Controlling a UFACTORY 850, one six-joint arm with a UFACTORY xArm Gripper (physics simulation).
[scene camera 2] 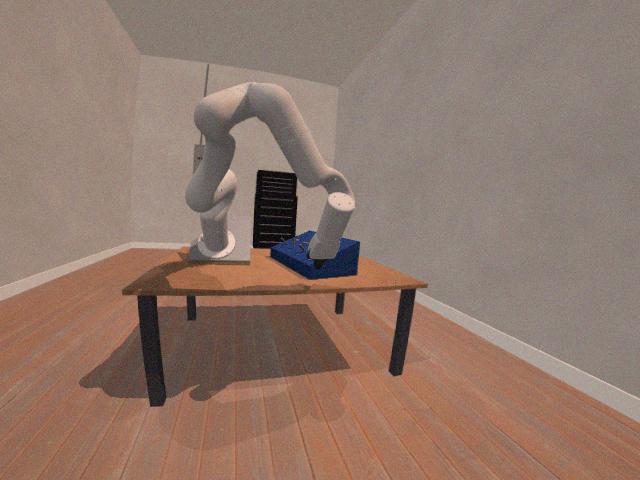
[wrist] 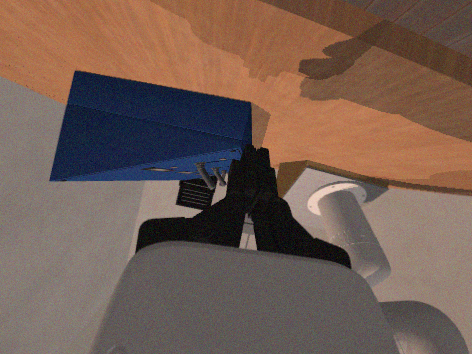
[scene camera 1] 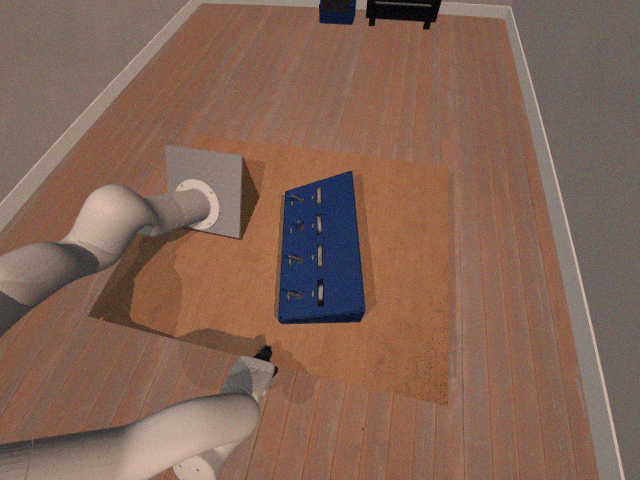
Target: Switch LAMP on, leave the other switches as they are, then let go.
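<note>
A blue wedge-shaped switch box (scene camera 1: 338, 242) (scene camera 2: 348, 258) (wrist: 125, 142) stands on the table. It carries a row of several grey toggle levers. In scene camera 1, the lever nearest the gripper (scene camera 1: 294, 295), the third from the back (scene camera 1: 295, 257) and the backmost one (scene camera 1: 296, 198) look alike. The second from the back (scene camera 1: 299, 225) tilts differently. The labels are unreadable, so I cannot tell which switch is LAMP. My gripper (scene camera 1: 270, 361) (scene camera 2: 318, 264) (wrist: 250, 160) is shut and empty, off the box's near end, apart from the levers. In the wrist view its fingers partly hide the box's corner.
The wooden table (scene camera 1: 408, 258) (scene camera 2: 232, 283) (wrist: 150, 45) bears the arm's grey base block (scene camera 1: 224, 173) (scene camera 2: 242, 256) (wrist: 295, 195), left of the box in scene camera 1. A black slatted cabinet (scene camera 2: 258, 206) stands on the floor behind. The arm's forearm reaches along the near side in scene camera 1.
</note>
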